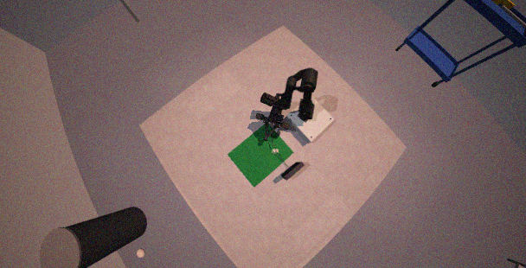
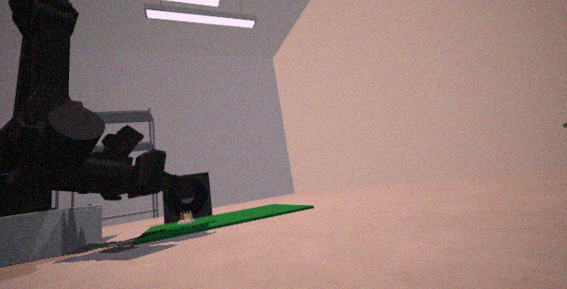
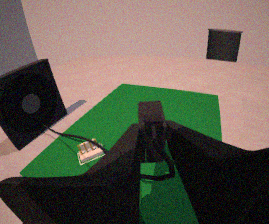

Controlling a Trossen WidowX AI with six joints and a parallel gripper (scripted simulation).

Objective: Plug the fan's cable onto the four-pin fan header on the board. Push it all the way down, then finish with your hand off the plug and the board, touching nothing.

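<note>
The green board is 9 cm ahead of my gripper tip, 3 cm to the left of it and 10 cm below it. The rest, counted from my gripper tip: black fan (5 cm ahead, 22 cm to the left, 3 cm below); then dark plug (1 cm ahead, 1 cm below).
</note>
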